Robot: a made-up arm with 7 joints. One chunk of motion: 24 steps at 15 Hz.
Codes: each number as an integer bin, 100 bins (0 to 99) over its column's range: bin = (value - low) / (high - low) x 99, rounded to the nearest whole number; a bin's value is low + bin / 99 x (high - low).
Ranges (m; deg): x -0.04..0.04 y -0.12..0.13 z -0.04..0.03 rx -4..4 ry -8..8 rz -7..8
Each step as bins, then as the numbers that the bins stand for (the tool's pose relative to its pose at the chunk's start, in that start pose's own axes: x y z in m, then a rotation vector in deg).
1 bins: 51 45 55 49 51 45
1 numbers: 0.0012 -0.0064 -0.0011 -0.04 0.24 -0.18
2 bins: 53 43 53 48 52 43
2 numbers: 0.0028 -0.0114 -0.0025 -0.12 0.40 -0.48
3 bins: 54 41 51 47 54 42
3 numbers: 0.0036 -0.0165 -0.0039 -0.20 0.73 -0.64
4 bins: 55 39 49 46 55 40
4 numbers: 0.0044 -0.0215 -0.0054 -0.28 0.89 -0.94
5 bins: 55 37 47 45 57 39
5 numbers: 0.0044 -0.0266 -0.0068 -0.36 1.21 -1.09
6 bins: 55 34 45 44 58 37
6 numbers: 0.0044 -0.0341 -0.0082 -0.44 1.37 -1.39
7 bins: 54 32 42 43 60 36
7 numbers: 0.0036 -0.0392 -0.0103 -0.53 1.70 -1.55
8 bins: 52 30 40 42 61 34
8 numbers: 0.0020 -0.0442 -0.0117 -0.61 1.86 -1.85
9 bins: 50 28 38 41 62 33
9 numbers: 0.0004 -0.0493 -0.0131 -0.69 2.02 -2.00
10 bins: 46 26 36 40 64 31
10 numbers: -0.0028 -0.0543 -0.0145 -0.77 2.34 -2.30
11 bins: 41 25 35 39 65 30
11 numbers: -0.0069 -0.0569 -0.0153 -0.85 2.51 -2.45
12 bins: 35 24 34 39 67 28
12 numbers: -0.0117 -0.0594 -0.0160 -0.85 2.83 -2.76
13 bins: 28 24 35 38 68 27
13 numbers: -0.0174 -0.0594 -0.0153 -0.93 2.99 -2.91
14 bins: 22 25 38 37 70 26
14 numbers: -0.0222 -0.0569 -0.0131 -1.01 3.31 -3.06
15 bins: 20 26 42 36 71 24
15 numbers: -0.0238 -0.0543 -0.0103 -1.09 3.47 -3.36
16 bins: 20 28 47 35 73 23
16 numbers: -0.0238 -0.0493 -0.0068 -1.17 3.80 -3.52
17 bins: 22 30 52 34 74 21
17 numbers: -0.0222 -0.0442 -0.0032 -1.25 3.96 -3.82
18 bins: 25 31 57 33 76 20
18 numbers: -0.0198 -0.0417 0.0003 -1.33 4.28 -3.97
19 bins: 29 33 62 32 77 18
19 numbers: -0.0166 -0.0367 0.0038 -1.41 4.44 -4.27
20 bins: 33 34 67 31 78 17
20 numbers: -0.0133 -0.0341 0.0074 -1.49 4.61 -4.42
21 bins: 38 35 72 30 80 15
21 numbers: -0.0093 -0.0316 0.0109 -1.58 4.93 -4.73
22 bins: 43 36 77 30 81 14
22 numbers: -0.0053 -0.0291 0.0144 -1.58 5.09 -4.88
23 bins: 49 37 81 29 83 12
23 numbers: -0.0004 -0.0266 0.0173 -1.66 5.41 -5.18
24 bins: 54 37 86 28 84 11
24 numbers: 0.0036 -0.0266 0.0208 -1.74 5.58 -5.33
